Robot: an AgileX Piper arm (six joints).
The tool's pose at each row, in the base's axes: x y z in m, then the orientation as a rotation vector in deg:
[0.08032, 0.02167, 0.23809, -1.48, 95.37, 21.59]
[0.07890, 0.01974, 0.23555, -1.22, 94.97, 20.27]
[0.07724, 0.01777, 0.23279, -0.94, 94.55, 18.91]
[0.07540, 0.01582, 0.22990, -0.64, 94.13, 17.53]
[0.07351, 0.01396, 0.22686, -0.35, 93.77, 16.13]
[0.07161, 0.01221, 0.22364, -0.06, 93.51, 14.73]
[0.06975, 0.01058, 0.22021, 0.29, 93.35, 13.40]
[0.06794, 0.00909, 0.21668, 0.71, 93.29, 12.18]
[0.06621, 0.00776, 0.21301, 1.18, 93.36, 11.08]
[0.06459, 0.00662, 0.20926, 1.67, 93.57, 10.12]
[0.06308, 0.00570, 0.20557, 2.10, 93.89, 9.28]
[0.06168, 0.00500, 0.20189, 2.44, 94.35, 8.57]
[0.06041, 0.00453, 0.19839, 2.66, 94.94, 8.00]
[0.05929, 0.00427, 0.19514, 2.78, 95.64, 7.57]
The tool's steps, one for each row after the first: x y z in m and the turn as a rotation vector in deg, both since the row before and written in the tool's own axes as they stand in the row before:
[0.00227, -0.00207, -0.00166, 0.95, -0.53, -0.67]
[0.00251, -0.00211, -0.00188, 0.99, -0.55, -0.68]
[0.00267, -0.00208, -0.00202, 1.02, -0.55, -0.68]
[0.00284, -0.00202, -0.00203, 1.04, -0.48, -0.69]
[0.00304, -0.00194, -0.00200, 1.05, -0.38, -0.69]
[0.00328, -0.00187, -0.00191, 1.06, -0.27, -0.60]
[0.00340, -0.00175, -0.00182, 1.04, -0.16, -0.48]
[0.00357, -0.00163, -0.00169, 1.00, -0.03, -0.37]
[0.00367, -0.00147, -0.00153, 0.94, 0.12, -0.26]
[0.00364, -0.00126, -0.00137, 0.83, 0.25, -0.22]
[0.00366, -0.00106, -0.00121, 0.70, 0.40, -0.20]
[0.00351, -0.00082, -0.00104, 0.54, 0.55, -0.19]
[0.00329, -0.00059, -0.00085, 0.40, 0.67, -0.17]

